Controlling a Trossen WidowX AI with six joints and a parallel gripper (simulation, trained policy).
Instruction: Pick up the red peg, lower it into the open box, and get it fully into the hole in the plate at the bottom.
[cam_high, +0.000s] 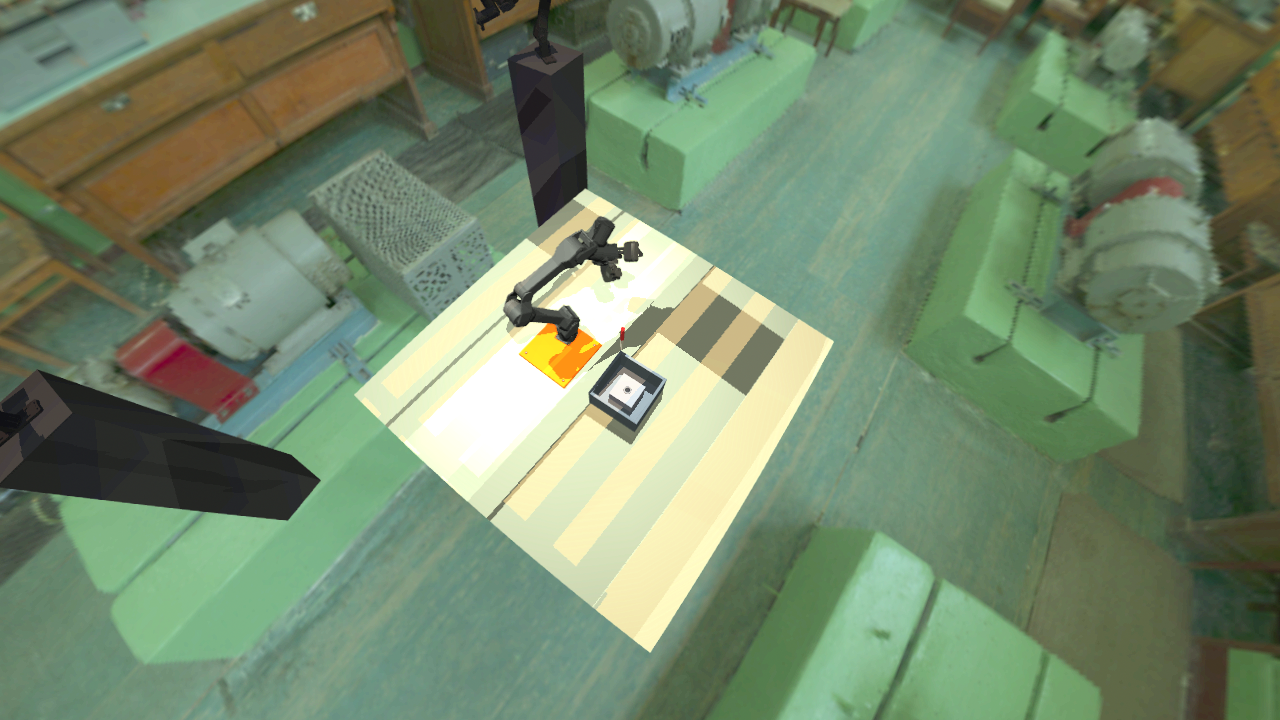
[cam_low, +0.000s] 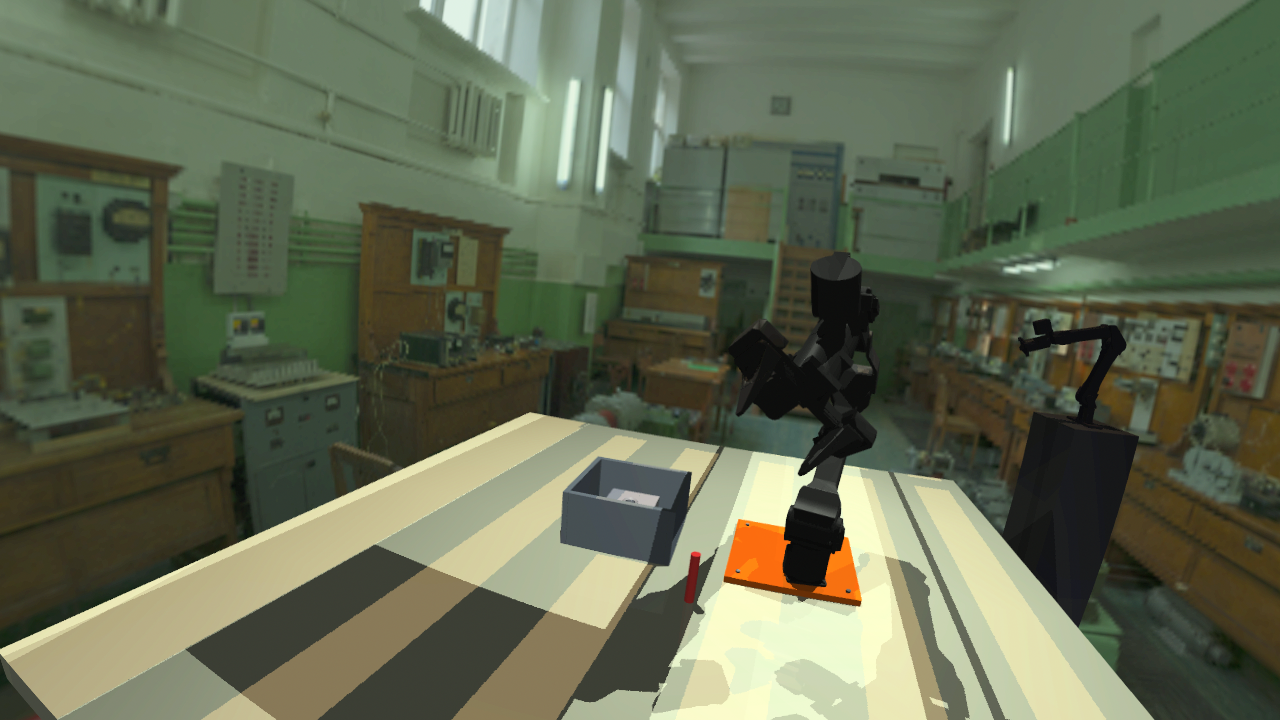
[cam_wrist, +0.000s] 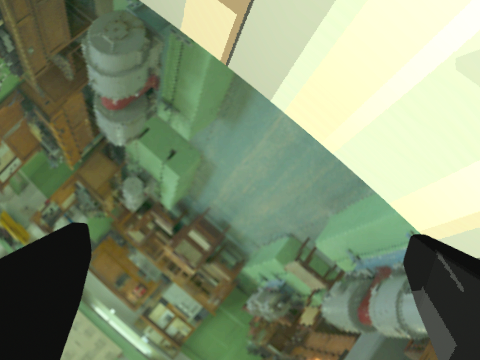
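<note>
My gripper tip is 60 mm short of the red peg, 140 mm to the left of it and 260 mm above it. From my gripper tip the other things lie so: grey box: 190 mm ahead, 330 mm to the right, 270 mm below.
</note>
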